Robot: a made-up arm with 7 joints.
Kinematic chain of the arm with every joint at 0, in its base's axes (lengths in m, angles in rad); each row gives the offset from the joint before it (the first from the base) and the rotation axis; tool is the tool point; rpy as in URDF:
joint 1: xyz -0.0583 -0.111 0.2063 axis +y
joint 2: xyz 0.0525 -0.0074 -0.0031 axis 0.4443 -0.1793 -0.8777
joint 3: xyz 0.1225 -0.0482 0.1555 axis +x
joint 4: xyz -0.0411 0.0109 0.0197 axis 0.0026 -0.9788 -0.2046
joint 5: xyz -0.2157 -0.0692 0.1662 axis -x
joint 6: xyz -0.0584 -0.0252 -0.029 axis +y
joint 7: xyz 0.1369 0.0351 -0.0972 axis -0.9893 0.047 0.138
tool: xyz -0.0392 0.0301 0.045 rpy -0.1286 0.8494 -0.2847
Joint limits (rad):
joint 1: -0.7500..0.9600
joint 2: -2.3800..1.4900
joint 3: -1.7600..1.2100
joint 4: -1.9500..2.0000
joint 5: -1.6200..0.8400
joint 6: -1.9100..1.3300
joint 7: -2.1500..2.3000
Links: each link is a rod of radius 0.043 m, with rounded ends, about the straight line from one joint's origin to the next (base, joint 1, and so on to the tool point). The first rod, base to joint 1, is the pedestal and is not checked.
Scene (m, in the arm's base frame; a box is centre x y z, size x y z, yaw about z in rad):
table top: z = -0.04
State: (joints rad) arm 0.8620 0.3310 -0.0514 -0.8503 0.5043 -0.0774 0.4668
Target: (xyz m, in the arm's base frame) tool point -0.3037 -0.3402 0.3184
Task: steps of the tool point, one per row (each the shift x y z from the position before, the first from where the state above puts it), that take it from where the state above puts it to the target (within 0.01 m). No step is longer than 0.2 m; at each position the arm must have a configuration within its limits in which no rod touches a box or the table.
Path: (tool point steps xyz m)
1: -0.1634 -0.0561 0.0662
2: -0.1855 -0.0216 -0.0278
3: -0.1478 0.0169 -0.1230

